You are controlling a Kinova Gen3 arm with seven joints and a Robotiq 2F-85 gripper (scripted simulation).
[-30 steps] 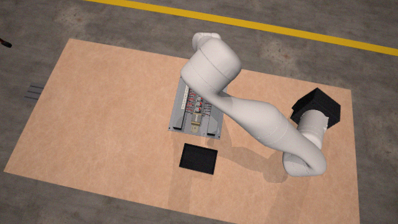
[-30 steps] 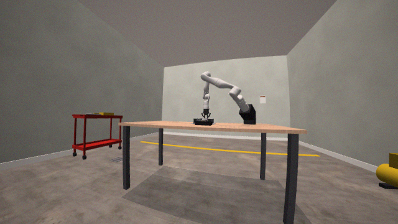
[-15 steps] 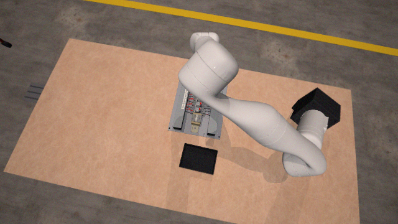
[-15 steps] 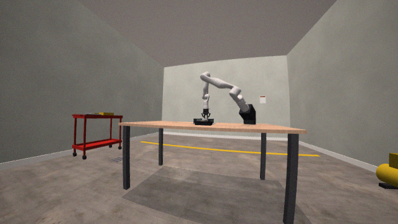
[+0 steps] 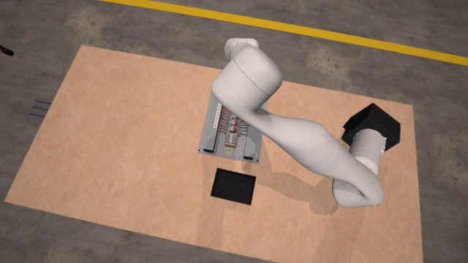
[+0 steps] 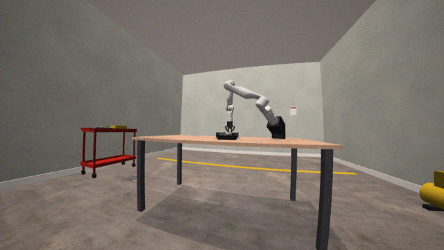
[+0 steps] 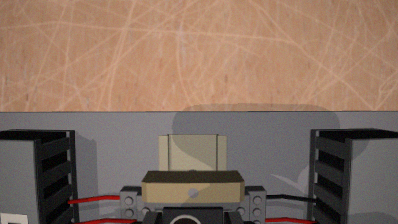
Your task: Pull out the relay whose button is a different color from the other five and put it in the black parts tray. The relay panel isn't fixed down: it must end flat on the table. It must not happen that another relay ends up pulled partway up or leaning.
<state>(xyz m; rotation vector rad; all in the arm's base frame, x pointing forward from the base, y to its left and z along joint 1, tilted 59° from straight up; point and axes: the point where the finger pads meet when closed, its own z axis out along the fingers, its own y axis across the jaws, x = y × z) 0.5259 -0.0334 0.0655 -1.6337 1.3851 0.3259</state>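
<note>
Right now the dark relay is 10 mm below my hand. Round my hand: grey relay panel 40 mm behind, 100 mm to the left, 20 mm below; then black parts tray 170 mm behind, 340 mm to the left, 40 mm below.
</note>
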